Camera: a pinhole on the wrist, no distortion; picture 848 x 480 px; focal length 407.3 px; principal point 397.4 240.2 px. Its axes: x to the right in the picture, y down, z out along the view. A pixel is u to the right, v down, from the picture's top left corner.
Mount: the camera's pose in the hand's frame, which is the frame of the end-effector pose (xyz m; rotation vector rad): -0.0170 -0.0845 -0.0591 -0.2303 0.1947 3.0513
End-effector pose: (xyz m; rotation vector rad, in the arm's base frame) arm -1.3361 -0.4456 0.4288 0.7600 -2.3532 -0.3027
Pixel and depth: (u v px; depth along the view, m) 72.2 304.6 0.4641
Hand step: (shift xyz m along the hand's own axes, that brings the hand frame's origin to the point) 0.2751 -0.1201 0.4620
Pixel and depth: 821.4 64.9 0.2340
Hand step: -0.2825 0.0619 0.1207
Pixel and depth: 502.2 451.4 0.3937
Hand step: -0.1910 -0.2279 0.3360
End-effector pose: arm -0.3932 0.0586 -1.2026 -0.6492 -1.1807 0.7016
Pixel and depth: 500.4 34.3 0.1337
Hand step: -0.0639 0.0022 0.0587
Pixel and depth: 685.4 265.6 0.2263
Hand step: -0.2086 -0.0581 0.1399
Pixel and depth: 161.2 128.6 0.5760
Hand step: 0.2424 0.1257 0.5382
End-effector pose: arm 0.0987 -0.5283 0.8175 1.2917 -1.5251 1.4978
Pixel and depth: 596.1 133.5 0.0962
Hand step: -0.0750 -0.0438 0.0250
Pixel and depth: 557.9 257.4 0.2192
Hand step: -0.1346 -0.0591 0.1437
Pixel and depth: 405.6 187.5 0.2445
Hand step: -0.0545 -0.0206 0.1761
